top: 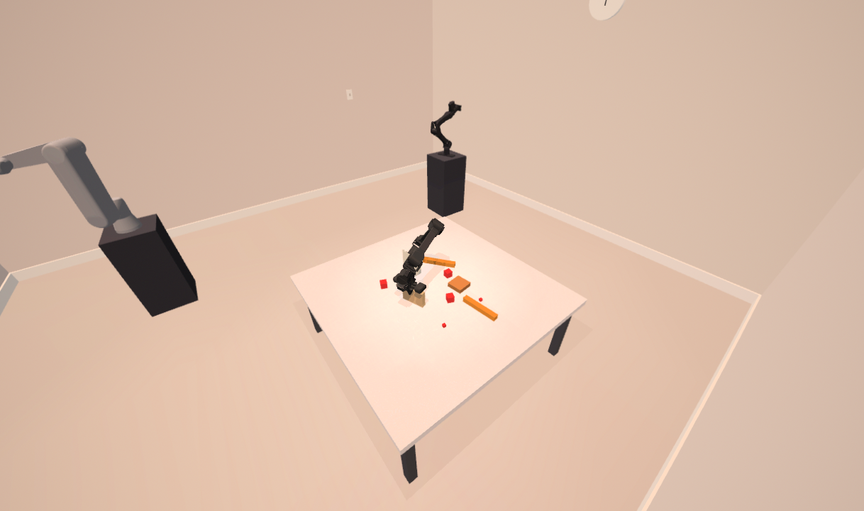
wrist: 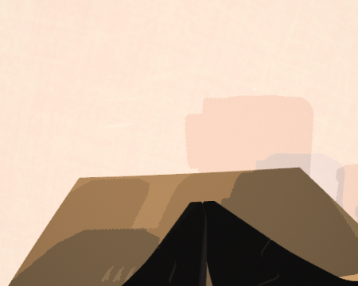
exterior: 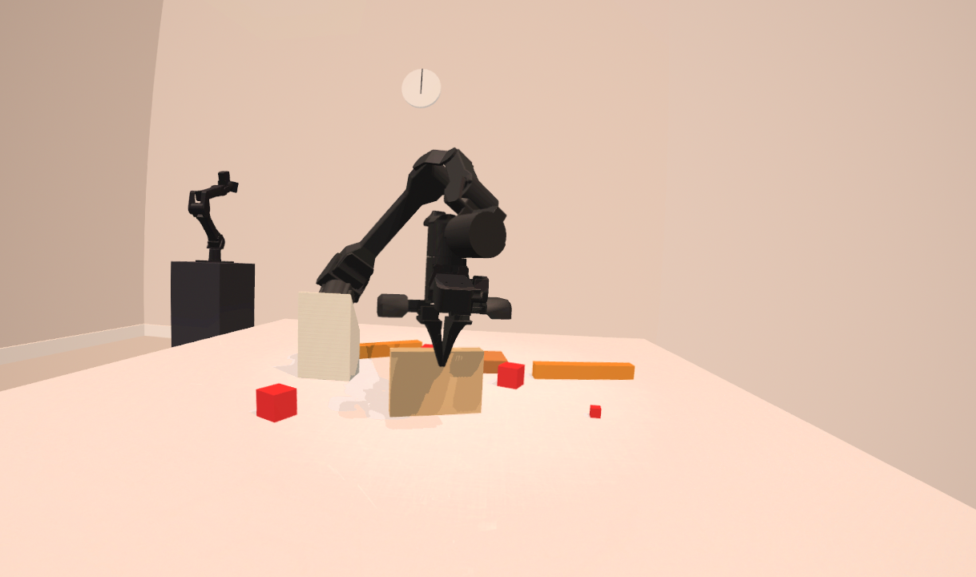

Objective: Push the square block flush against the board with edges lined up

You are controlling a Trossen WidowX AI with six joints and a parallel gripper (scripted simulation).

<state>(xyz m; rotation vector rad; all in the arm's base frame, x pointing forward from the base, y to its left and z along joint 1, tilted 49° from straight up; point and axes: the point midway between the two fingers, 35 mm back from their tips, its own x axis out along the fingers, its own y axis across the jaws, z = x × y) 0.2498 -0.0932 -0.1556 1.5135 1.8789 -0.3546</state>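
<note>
Now: the tan block 3 cm to the left of my gripper tip, 3 cm below it and 1 cm behind it. The rest, counted from my gripper tip: dark orange square block (33 cm to the left, 7 cm below, 4 cm ahead).
</note>
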